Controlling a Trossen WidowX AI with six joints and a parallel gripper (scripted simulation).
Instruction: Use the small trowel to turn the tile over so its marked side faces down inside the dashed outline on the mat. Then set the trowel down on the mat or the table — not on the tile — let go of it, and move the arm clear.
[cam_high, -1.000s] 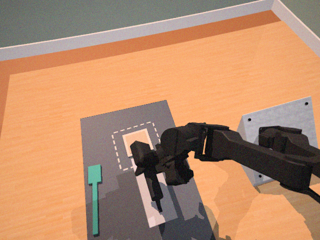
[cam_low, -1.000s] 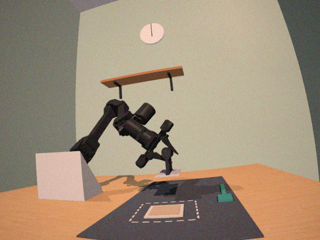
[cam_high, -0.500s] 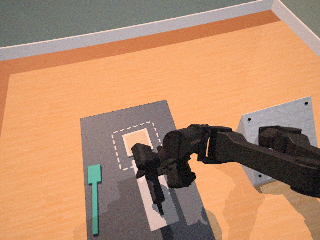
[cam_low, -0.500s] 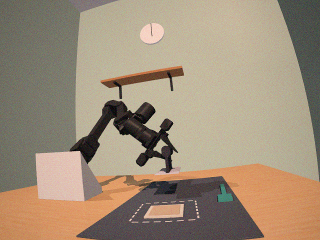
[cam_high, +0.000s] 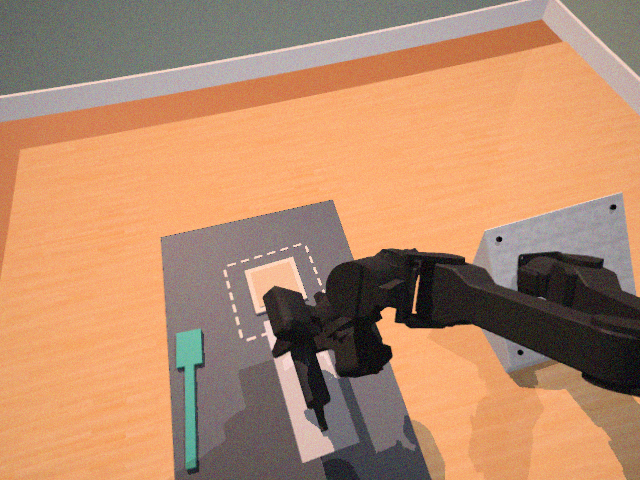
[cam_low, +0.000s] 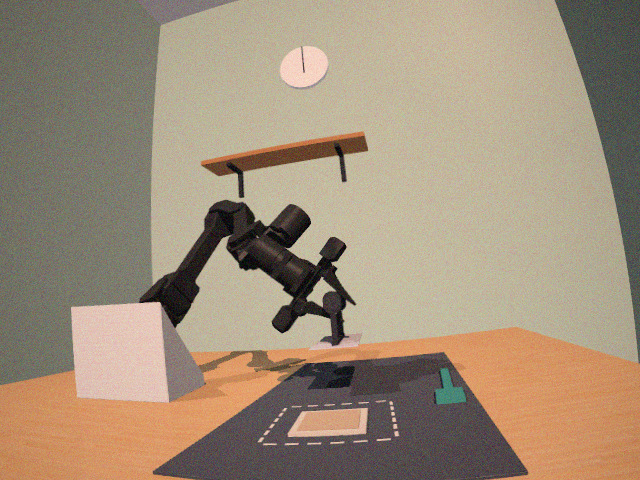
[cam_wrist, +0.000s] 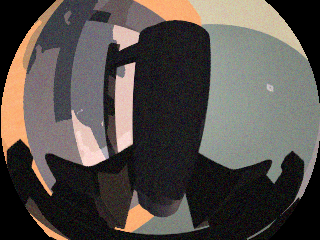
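Right now the grey mat is 1 cm ahead of my gripper tip, 3 cm to the right of it and 15 cm below it. The rest, counted from my gripper tip: trowel 15 cm ahead, 4 cm to the right, 13 cm below; tile 1 cm ahead, 19 cm to the right, 13 cm below.
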